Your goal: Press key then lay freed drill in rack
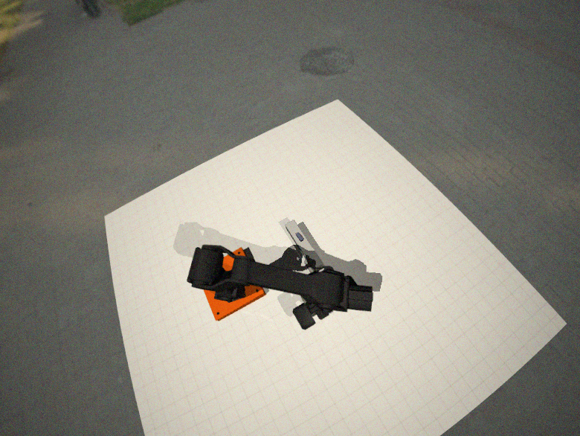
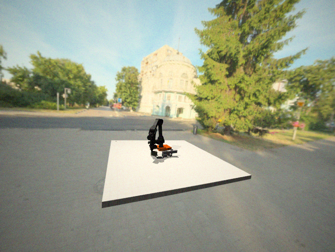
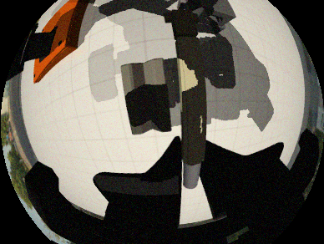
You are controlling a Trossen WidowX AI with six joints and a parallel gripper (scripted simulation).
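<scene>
My gripper tip is 40 mm to the right of the olive drill, 40 mm below it and 10 mm past it. Round my gripper tip: long grey block (210 mm to the left); then grey grooved rack (40 mm behind, 30 mm to the left, 30 mm below); then thin upright pin (240 mm to the left, 10 mm behind).
</scene>
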